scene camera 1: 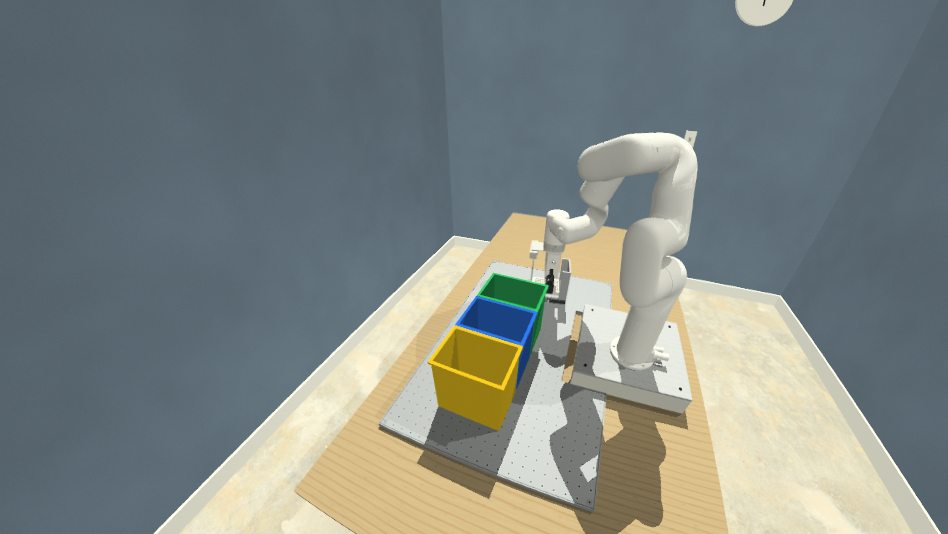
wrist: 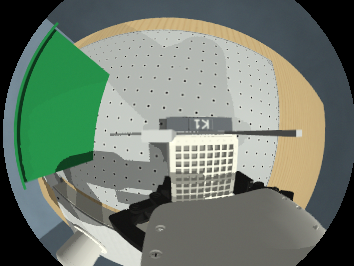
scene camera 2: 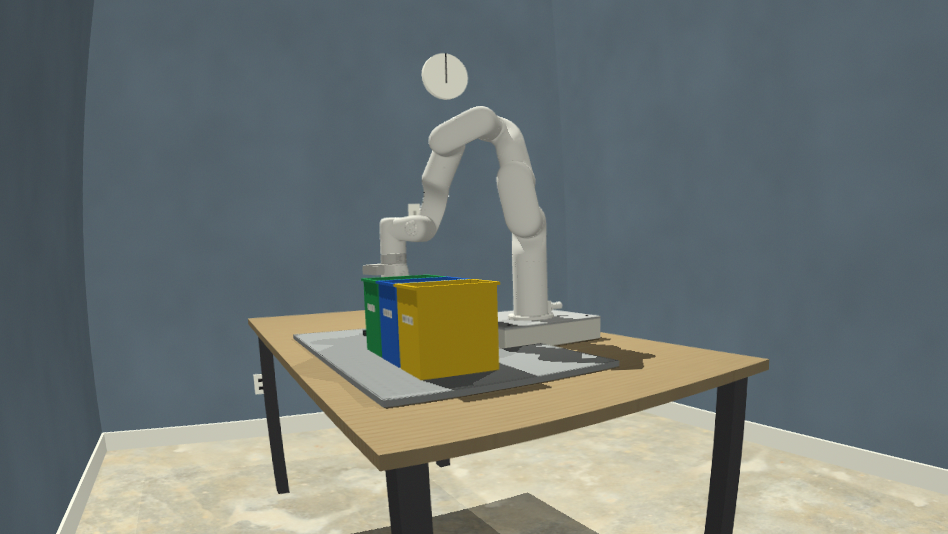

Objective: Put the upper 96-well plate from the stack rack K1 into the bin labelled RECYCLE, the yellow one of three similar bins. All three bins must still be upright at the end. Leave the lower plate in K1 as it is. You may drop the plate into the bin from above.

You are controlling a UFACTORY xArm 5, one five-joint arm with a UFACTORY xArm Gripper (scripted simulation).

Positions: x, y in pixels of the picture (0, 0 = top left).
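Scene:
The wrist view and scene camera 1 show a green bin, as does scene camera 2 [371, 297]. On the green bin, [wrist: 60, 105] and [scene camera 1: 516, 301] are one and the same spot.

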